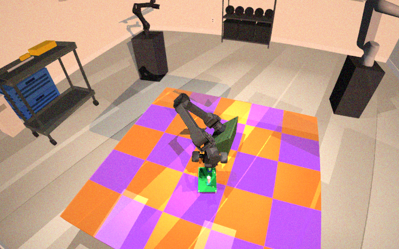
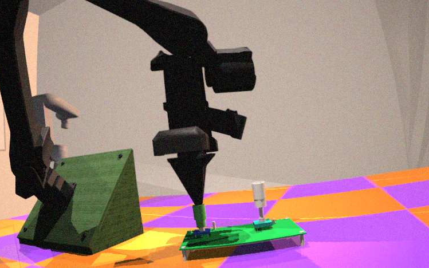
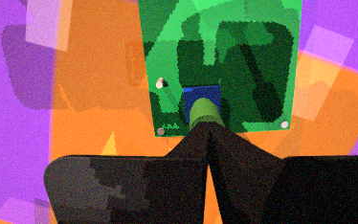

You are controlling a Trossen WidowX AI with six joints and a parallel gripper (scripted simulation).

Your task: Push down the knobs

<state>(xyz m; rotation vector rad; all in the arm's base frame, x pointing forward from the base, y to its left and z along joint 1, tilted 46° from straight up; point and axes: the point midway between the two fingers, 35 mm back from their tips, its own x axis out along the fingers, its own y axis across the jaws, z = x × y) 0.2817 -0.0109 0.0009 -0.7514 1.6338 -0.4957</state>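
Right now my gripper tip is 80 mm short of the white knob, 20 mm to the right of it and 10 mm below it.
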